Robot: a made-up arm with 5 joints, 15 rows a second.
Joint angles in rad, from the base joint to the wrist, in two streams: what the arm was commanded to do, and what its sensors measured. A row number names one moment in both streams.
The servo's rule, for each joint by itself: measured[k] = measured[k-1] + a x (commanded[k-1-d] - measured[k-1]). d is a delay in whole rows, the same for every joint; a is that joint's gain. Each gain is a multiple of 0.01, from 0.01 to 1. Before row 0 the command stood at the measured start. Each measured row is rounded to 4 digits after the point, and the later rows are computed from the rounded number. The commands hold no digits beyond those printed.
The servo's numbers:
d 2
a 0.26 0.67 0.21 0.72 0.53
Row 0, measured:
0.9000, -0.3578, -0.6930, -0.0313, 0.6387
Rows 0 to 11, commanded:
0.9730, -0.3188, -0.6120, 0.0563, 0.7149
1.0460, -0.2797, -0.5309, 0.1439, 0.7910
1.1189, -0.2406, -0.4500, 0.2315, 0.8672
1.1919, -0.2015, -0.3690, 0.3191, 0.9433
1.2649, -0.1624, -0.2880, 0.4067, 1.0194
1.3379, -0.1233, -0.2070, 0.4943, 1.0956
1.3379, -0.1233, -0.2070, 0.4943, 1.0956
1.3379, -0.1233, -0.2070, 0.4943, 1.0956
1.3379, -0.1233, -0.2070, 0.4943, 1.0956
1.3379, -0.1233, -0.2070, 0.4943, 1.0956
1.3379, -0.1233, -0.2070, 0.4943, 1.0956
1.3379, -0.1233, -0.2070, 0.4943, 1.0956
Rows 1 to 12, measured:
0.9000, -0.3578, -0.6930, -0.0313, 0.6387
0.9000, -0.3578, -0.6930, -0.0313, 0.6387
0.9190, -0.3317, -0.6760, 0.0318, 0.6791
0.9520, -0.2969, -0.6455, 0.1125, 0.7384
0.9954, -0.2592, -0.6044, 0.1982, 0.8067
1.0465, -0.2205, -0.5550, 0.2852, 0.8791
1.1033, -0.1816, -0.4989, 0.3727, 0.9535
1.1643, -0.1425, -0.4376, 0.4603, 1.0288
1.2094, -0.1296, -0.3892, 0.4848, 1.0642
1.2428, -0.1254, -0.3509, 0.4916, 1.0808
1.2675, -0.1240, -0.3207, 0.4935, 1.0886
1.2858, -0.1235, -0.2968, 0.4941, 1.0923

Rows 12 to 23, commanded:
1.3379, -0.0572, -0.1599, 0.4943, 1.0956
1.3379, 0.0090, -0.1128, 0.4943, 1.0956
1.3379, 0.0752, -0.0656, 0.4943, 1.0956
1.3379, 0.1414, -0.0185, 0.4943, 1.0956
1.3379, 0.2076, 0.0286, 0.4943, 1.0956
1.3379, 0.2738, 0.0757, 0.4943, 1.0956
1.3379, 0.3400, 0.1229, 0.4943, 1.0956
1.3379, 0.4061, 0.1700, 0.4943, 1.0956
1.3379, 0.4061, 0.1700, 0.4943, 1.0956
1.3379, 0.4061, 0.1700, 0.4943, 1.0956
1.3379, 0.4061, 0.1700, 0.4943, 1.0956
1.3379, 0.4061, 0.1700, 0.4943, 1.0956
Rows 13 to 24, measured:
1.2993, -0.1234, -0.2779, 0.4942, 1.0940
1.3093, -0.1233, -0.2630, 0.4943, 1.0948
1.3167, -0.0790, -0.2413, 0.4943, 1.0952
1.3222, -0.0200, -0.2143, 0.4943, 1.0954
1.3263, 0.0438, -0.1831, 0.4943, 1.0955
1.3293, 0.1092, -0.1485, 0.4943, 1.0956
1.3315, 0.1751, -0.1113, 0.4943, 1.0956
1.3332, 0.2412, -0.0720, 0.4943, 1.0956
1.3344, 0.3074, -0.0311, 0.4943, 1.0956
1.3353, 0.3735, 0.0111, 0.4943, 1.0956
1.3360, 0.3953, 0.0445, 0.4943, 1.0956
1.3365, 0.4025, 0.0709, 0.4943, 1.0956

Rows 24 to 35, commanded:
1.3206, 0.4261, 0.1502, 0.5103, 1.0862
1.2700, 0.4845, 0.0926, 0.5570, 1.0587
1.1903, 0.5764, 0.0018, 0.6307, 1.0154
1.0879, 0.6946, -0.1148, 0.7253, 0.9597
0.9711, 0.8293, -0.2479, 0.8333, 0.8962
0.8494, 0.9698, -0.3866, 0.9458, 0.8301
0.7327, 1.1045, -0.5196, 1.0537, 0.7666
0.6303, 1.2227, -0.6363, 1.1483, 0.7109
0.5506, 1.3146, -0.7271, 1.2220, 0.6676
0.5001, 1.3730, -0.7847, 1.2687, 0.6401
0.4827, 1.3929, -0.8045, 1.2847, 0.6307
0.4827, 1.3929, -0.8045, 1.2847, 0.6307
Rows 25 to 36, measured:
1.3369, 0.4049, 0.0917, 0.4943, 1.0956
1.3372, 0.4057, 0.1081, 0.4943, 1.0956
1.3329, 0.4194, 0.1169, 0.5058, 1.0906
1.3165, 0.4630, 0.1118, 0.5427, 1.0737
1.2837, 0.5390, 0.0887, 0.6061, 1.0428
1.2328, 0.6433, 0.0460, 0.6919, 0.9988
1.1648, 0.7679, -0.0157, 0.7937, 0.9444
1.0828, 0.9032, -0.0936, 0.9032, 0.8838
0.9918, 1.0381, -0.1831, 1.0116, 0.8217
0.8978, 1.1618, -0.2783, 1.1100, 0.7630
0.8075, 1.2642, -0.3725, 1.1906, 0.7124
0.7276, 1.3371, -0.4591, 1.2468, 0.6741

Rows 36 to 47, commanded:
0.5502, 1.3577, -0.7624, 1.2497, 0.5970
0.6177, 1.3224, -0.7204, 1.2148, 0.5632
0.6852, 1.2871, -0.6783, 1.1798, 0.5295
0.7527, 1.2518, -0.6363, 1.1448, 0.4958
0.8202, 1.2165, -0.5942, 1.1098, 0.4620
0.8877, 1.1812, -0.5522, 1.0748, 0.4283
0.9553, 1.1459, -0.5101, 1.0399, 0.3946
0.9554, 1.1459, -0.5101, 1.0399, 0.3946
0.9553, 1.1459, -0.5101, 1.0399, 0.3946
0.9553, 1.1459, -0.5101, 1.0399, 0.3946
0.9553, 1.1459, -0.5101, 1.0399, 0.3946
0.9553, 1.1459, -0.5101, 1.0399, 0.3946
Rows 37 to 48, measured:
0.6639, 1.3745, -0.5316, 1.2741, 0.6511
0.6168, 1.3868, -0.5889, 1.2817, 0.6403
0.5995, 1.3673, -0.6253, 1.2587, 0.6174
0.6042, 1.3372, -0.6453, 1.2271, 0.5887
0.6253, 1.3036, -0.6522, 1.1930, 0.5573
0.6584, 1.2689, -0.6489, 1.1583, 0.5247
0.7005, 1.2338, -0.6374, 1.1234, 0.4915
0.7492, 1.1986, -0.6195, 1.0884, 0.4580
0.8028, 1.1633, -0.5965, 1.0535, 0.4244
0.8425, 1.1516, -0.5784, 1.0437, 0.4086
0.8718, 1.1478, -0.5641, 1.0410, 0.4012
0.8935, 1.1465, -0.5528, 1.0402, 0.3977

